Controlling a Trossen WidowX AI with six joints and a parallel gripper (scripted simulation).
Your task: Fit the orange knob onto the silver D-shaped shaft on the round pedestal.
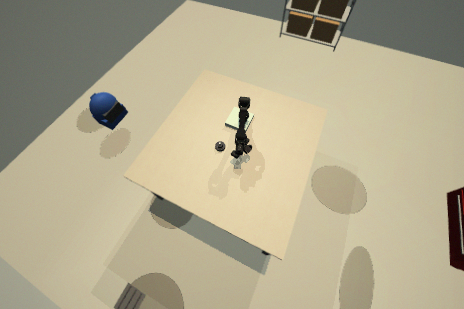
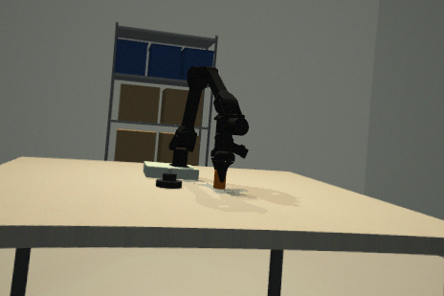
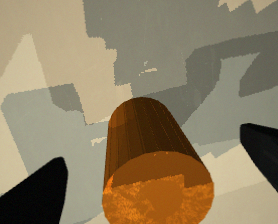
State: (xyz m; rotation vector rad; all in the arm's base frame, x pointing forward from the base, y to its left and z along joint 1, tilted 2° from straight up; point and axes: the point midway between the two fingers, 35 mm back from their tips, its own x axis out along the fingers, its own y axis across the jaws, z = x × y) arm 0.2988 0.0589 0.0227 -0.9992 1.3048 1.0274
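The orange knob is 2 cm above my gripper tip. Also, from my gripper tip: round pedestal 17 cm to the right, 1 cm behind.
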